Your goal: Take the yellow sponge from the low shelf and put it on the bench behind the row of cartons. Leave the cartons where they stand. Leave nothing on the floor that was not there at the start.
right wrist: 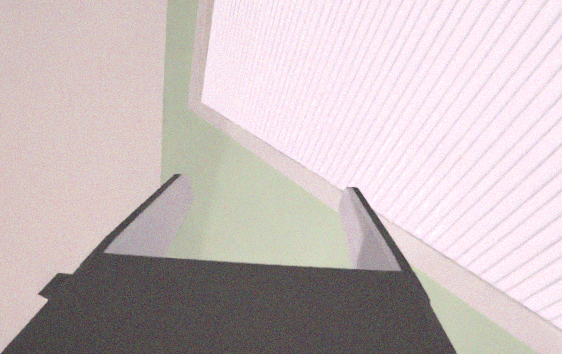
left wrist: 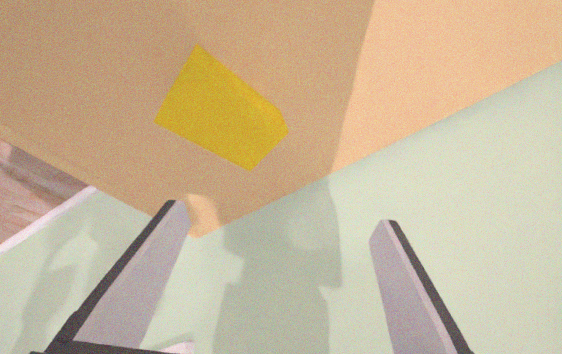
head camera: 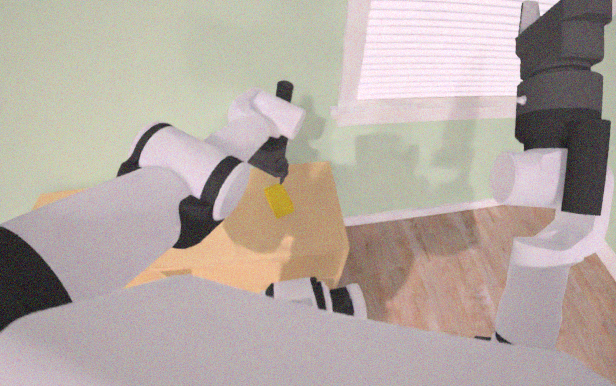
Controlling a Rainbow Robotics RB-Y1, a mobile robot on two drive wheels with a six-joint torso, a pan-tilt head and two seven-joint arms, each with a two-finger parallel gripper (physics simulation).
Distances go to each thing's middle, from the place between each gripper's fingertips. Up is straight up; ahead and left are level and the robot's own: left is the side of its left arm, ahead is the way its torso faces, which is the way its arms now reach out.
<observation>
My right hand is 1 cm short of the yellow sponge (left wrist: 209,105), 43 cm to the right of it and 65 cm above it.
I see the yellow sponge 130 mm below my left hand and 30 mm to the right of it.
</observation>
